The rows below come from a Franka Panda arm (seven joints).
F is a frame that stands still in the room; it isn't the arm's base.
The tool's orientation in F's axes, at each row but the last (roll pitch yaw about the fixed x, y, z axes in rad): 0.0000, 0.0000, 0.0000; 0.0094, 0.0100, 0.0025; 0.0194, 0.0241, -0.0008; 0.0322, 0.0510, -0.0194; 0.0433, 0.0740, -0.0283; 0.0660, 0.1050, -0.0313; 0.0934, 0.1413, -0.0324; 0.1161, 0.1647, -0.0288
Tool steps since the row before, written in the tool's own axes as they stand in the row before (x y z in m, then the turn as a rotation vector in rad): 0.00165, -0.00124, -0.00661, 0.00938, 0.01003, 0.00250; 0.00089, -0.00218, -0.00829, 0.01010, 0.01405, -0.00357; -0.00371, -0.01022, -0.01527, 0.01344, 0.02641, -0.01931; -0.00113, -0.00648, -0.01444, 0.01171, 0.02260, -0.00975; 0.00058, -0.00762, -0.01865, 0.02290, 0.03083, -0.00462; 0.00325, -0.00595, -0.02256, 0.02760, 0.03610, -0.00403; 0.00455, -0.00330, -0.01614, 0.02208, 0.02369, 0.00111; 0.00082, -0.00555, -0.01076, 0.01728, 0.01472, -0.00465
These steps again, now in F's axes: 0.00165, -0.00124, -0.00661, 0.00938, 0.01003, 0.00250; 0.00081, -0.00210, -0.00832, 0.01003, 0.01411, -0.00354; -0.00409, -0.00992, -0.01537, 0.01300, 0.02677, -0.01911; -0.00199, -0.00597, -0.01456, 0.01168, 0.02268, -0.00960; -0.00102, -0.00678, -0.01895, 0.02346, 0.03035, -0.00497; 0.00069, -0.00447, -0.02312, 0.02840, 0.03542, -0.00452; 0.00214, -0.00185, -0.01685, 0.02308, 0.02275, 0.00017; -0.00117, -0.00423, -0.01131, 0.01700, 0.01468, -0.00571
